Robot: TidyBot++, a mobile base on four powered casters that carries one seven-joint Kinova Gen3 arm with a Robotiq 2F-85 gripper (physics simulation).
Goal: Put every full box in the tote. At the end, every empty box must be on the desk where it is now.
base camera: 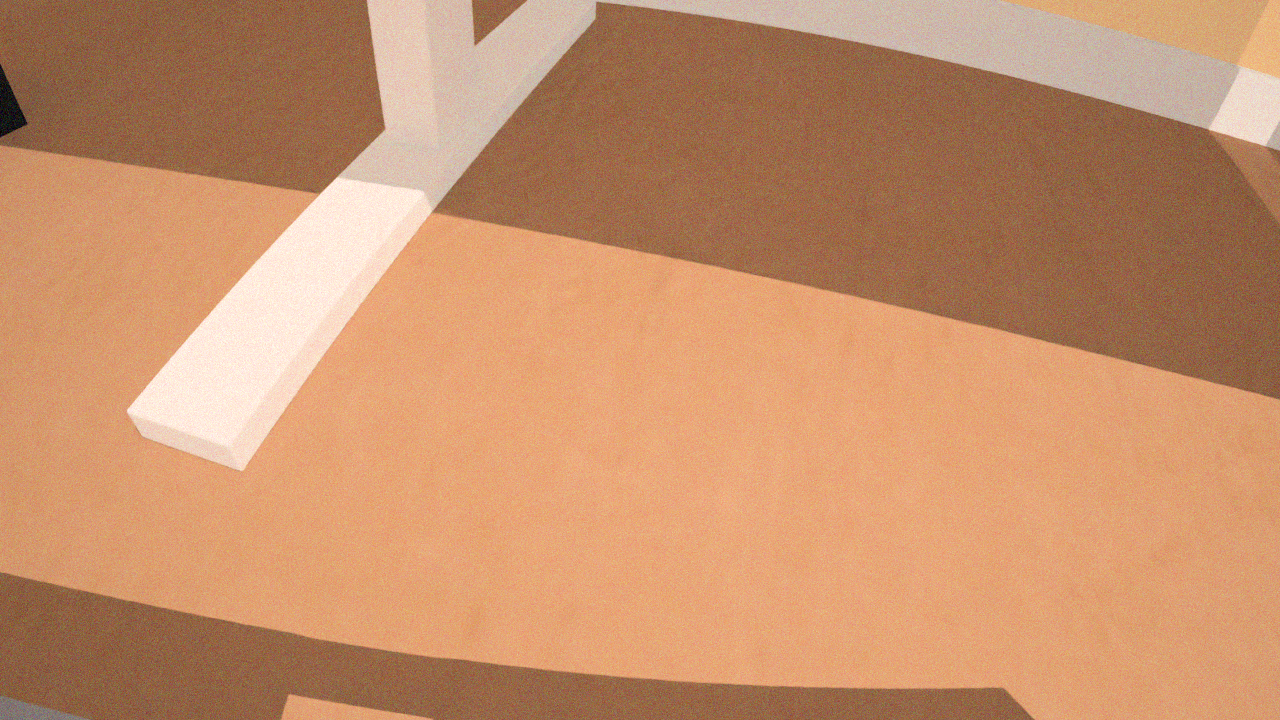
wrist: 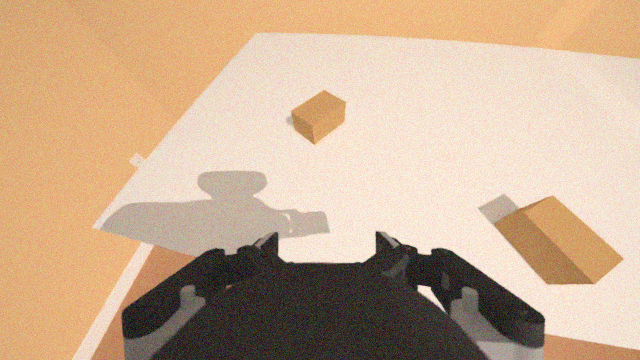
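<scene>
In the wrist view a small closed tan box (wrist: 318, 116) sits on the white desk top (wrist: 425, 125), beyond the fingers and near the desk's far left part. A larger, longer tan box (wrist: 565, 242) stands on the desk to the right of the fingers. My gripper (wrist: 326, 242) is open, with no box between its fingertips; it is above the desk and apart from both boxes. Whether either box is full or empty cannot be told from its outside. The tote does not show in either view.
In the base camera view a white desk leg (base camera: 407, 71) rises from a long white foot (base camera: 286, 313) on the brown floor. A pale baseboard (base camera: 850, 26) runs along the wall behind. A dark object (base camera: 7, 107) shows at the left edge. The arm's shadow falls on the desk's left part.
</scene>
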